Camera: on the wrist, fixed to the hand. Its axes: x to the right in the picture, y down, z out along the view.
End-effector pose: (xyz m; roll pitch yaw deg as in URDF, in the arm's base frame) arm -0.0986 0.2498 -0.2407 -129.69 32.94 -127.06
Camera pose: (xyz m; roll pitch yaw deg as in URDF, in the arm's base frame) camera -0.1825 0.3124 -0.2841 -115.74 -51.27 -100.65
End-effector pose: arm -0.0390 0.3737 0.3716 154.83 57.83 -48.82
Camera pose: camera -0.0252 0.2650 0.4003 -126.01 3.12 41.17
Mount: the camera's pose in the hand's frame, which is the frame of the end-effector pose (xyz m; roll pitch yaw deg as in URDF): 0.0241 0.0946 -0.0575 -2.65 23.49 -87.12
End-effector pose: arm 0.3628 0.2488 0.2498 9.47 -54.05 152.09
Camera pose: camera 0.2728 0.1802 0.2452 55.32 16.38 91.24
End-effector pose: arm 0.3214 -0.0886 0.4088 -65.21 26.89 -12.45
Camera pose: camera 0.2911 -0.0948 0.2998 -39.53 -34.87 -77.84
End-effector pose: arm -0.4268 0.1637 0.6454 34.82 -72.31 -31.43
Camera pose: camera -0.3685 0.2575 0.6704 76.80 12.38 -63.90
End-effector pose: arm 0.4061 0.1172 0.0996 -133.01 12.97 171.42
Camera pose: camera 0.4054 0.2251 0.0650 -144.46 -65.14 -136.13
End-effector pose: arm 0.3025 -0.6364 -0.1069 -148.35 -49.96 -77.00
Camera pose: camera 0.1982 -0.6769 -0.0889 112.60 -34.25 59.35
